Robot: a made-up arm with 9 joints. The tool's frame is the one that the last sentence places.
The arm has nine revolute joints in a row. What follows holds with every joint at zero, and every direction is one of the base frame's. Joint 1 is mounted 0.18 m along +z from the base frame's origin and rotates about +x. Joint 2 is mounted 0.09 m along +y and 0.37 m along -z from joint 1 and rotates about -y. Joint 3 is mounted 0.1 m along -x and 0.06 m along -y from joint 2 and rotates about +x. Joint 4 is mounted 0.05 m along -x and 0.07 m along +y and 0.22 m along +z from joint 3 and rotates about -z. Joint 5 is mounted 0.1 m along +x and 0.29 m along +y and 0.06 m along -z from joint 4 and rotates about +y. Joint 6 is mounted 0.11 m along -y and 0.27 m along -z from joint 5 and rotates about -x. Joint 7 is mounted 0.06 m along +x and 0.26 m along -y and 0.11 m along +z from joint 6 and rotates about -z. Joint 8 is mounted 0.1 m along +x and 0.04 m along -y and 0.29 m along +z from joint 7 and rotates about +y. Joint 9 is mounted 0.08 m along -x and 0.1 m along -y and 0.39 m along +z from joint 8 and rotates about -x. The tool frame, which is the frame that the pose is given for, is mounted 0.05 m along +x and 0.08 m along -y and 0.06 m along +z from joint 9; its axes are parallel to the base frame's.
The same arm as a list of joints. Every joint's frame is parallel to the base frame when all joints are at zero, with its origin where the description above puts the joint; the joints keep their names.
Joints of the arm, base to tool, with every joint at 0 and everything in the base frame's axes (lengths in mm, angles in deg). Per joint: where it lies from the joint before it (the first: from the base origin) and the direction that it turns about. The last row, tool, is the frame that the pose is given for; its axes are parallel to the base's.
joint 1: axis +x origin 0 0 180
joint 2: axis -y origin 0 90 -370
joint 3: axis +x origin -100 -60 0
joint 4: axis -z origin -50 70 220
joint 5: axis +y origin 100 290 -60
joint 6: axis -x origin 0 -110 -270
joint 7: axis -z origin 60 -260 110
joint 8: axis +y origin 100 -40 290
joint 9: axis -x origin -80 -100 390
tool: origin 50 -80 60

